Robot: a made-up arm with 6 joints. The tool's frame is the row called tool. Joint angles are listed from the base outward.
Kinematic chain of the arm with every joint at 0, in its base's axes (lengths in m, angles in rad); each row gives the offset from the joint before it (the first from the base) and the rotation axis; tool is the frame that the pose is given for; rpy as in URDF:
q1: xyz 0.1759 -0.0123 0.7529 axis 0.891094 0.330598 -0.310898
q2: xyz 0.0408 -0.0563 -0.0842 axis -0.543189 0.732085 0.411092
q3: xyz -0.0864 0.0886 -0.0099 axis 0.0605 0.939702 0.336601
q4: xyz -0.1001 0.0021 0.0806 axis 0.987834 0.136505 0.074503
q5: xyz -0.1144 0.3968 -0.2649 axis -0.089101 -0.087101 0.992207
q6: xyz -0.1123 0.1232 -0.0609 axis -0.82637 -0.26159 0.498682
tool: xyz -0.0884 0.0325 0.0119 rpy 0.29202 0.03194 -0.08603
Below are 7 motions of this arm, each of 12 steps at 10 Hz.
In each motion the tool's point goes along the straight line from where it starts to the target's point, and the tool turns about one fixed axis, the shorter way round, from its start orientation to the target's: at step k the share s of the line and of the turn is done. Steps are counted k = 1, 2, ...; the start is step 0. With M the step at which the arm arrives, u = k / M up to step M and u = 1 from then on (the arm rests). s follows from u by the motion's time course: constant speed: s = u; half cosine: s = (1 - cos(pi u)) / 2; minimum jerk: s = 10 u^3 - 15 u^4 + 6 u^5.
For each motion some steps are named. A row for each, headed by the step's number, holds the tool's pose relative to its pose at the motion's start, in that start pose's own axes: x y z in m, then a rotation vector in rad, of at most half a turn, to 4 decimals.
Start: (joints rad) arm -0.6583 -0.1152 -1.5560 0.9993 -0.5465 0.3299
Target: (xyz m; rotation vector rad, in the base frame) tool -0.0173 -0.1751 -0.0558 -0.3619 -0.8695 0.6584
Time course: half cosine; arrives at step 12
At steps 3, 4, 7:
3: -0.0176 -0.0749 0.0681 -0.0915 0.1106 0.0712
4: -0.0301 -0.1279 0.1162 -0.1562 0.1888 0.1216
7: -0.0758 -0.3221 0.2925 -0.3932 0.4753 0.3060

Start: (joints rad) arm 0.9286 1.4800 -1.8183 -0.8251 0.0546 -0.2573
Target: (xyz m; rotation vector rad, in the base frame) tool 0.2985 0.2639 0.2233 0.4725 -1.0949 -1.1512
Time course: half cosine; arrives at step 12
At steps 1, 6, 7, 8, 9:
1: 0.0038 -0.0007 -0.0015 0.0028 -0.0091 -0.0148
6: 0.1117 -0.0212 -0.0429 0.0833 -0.2664 -0.4345
7: 0.1407 -0.0267 -0.0541 0.1049 -0.3353 -0.5469
8: 0.1676 -0.0318 -0.0644 0.1250 -0.3995 -0.6517
9: 0.1907 -0.0362 -0.0733 0.1423 -0.4547 -0.7417

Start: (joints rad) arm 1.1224 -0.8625 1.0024 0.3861 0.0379 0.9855
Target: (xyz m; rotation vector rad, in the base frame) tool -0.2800 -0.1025 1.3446 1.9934 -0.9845 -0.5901
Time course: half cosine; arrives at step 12
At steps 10, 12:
10: -0.2021 -0.0853 0.1728 0.5768 -0.8317 0.0256
12: -0.2166 -0.0914 0.1852 0.6182 -0.8914 0.0275

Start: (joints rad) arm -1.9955 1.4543 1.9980 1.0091 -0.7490 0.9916
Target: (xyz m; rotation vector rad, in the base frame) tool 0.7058 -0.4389 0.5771 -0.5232 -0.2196 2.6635
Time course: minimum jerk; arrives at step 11
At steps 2, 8, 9, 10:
2: -0.0009 -0.0127 0.0138 0.0147 0.0453 -0.0132
8: -0.0172 -0.2468 0.2668 0.2860 0.8787 -0.2554
9: -0.0188 -0.2706 0.2925 0.3136 0.9635 -0.2800
10: -0.0196 -0.2815 0.3043 0.3262 1.0022 -0.2913

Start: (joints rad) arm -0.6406 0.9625 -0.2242 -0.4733 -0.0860 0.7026
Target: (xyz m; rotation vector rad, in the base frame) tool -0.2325 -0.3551 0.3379 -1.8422 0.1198 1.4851
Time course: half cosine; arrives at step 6
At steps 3, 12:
3: 0.0848 -0.0236 0.0100 -0.1322 -0.2212 0.1849
12: 0.1696 -0.0472 0.0200 -0.2645 -0.4425 0.3697

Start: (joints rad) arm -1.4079 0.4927 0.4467 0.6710 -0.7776 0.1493
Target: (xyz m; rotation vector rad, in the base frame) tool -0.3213 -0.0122 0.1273 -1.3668 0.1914 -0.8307
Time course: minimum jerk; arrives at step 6
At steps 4, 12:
4: 0.0602 -0.0873 -0.1029 -0.4053 -0.0208 -0.0248
12: 0.0761 -0.1105 -0.1302 -0.5130 -0.0263 -0.0314

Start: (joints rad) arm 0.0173 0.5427 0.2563 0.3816 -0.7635 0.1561
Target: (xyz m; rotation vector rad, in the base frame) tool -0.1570 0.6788 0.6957 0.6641 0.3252 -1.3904
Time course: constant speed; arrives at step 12
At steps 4, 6, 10, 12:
4: 0.0372 0.0487 0.0083 0.3049 -0.0213 -0.1561
6: 0.0558 0.0730 0.0124 0.4573 -0.0319 -0.2341
10: 0.0930 0.1217 0.0206 0.7622 -0.0532 -0.3902
12: 0.1116 0.1460 0.0248 0.9147 -0.0638 -0.4683

